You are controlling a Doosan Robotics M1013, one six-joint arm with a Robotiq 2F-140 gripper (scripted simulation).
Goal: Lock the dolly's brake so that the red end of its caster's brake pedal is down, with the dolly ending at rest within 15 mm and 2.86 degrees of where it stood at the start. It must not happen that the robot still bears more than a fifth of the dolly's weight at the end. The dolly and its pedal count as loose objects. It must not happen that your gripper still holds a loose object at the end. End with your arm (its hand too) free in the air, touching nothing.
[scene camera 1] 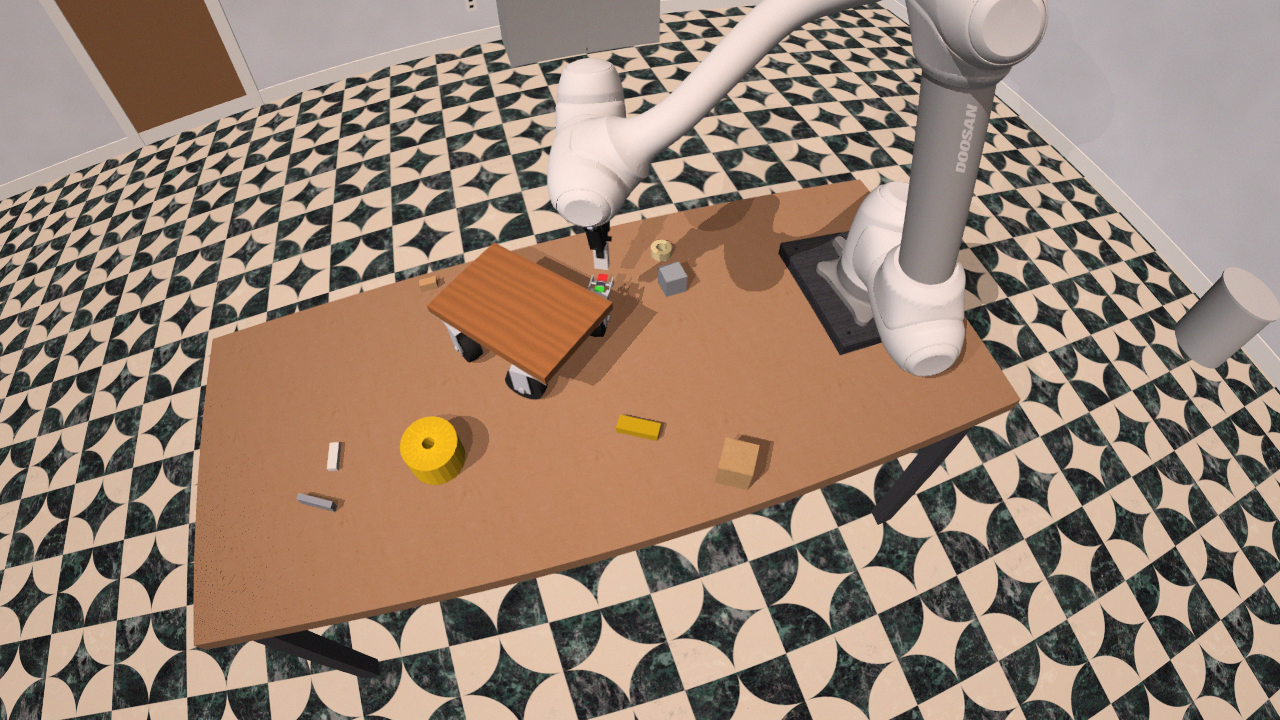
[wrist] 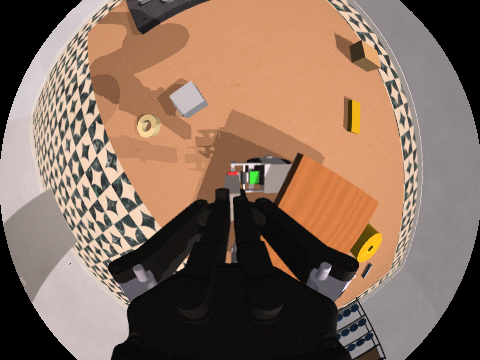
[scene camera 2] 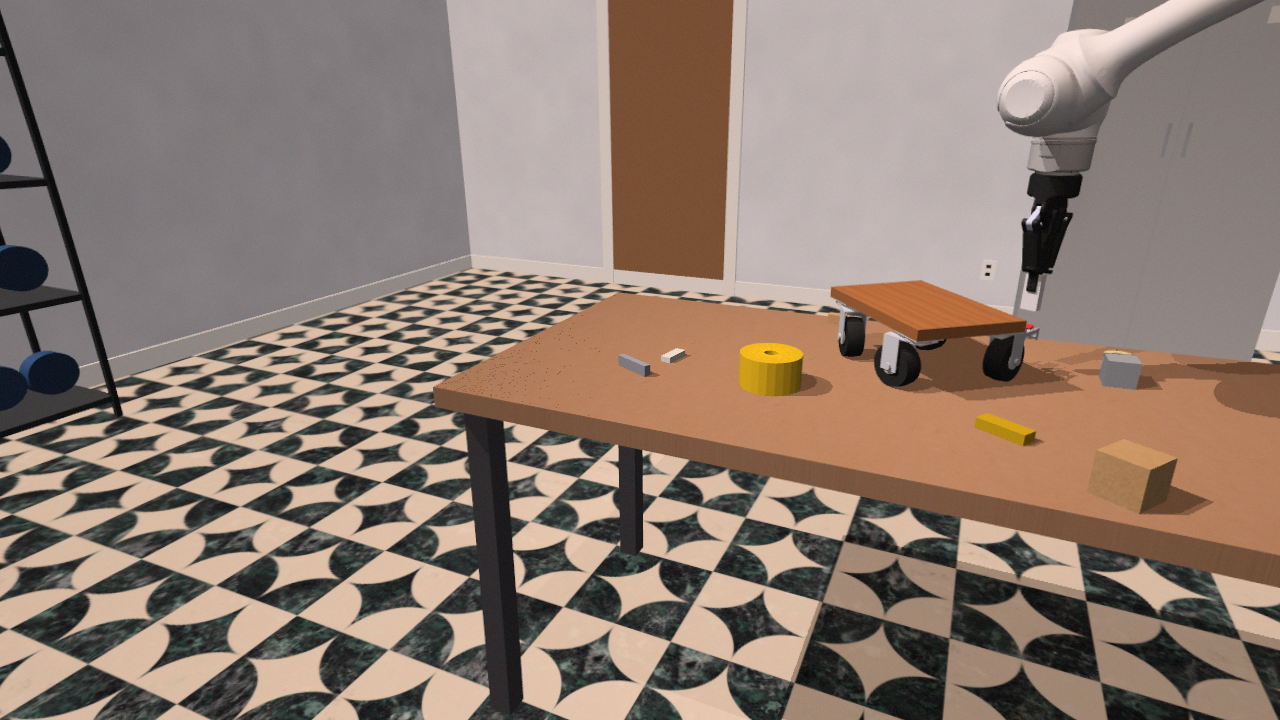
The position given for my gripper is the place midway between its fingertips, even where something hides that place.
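Note:
There is a tan cube (scene camera 2: 1138, 478), and scene camera 1 shows me the tan cube (scene camera 1: 736, 467) too. I can also see a grey cube (scene camera 2: 1117, 370). Scene camera 1 has the grey cube (scene camera 1: 672, 279) as well, and in the wrist view I find the grey cube (wrist: 188, 100) again. As for my own gripper (scene camera 2: 1029, 309), I can see it here, while scene camera 1 gives me the gripper (scene camera 1: 602, 266) and the wrist view gives me the gripper (wrist: 232, 185).

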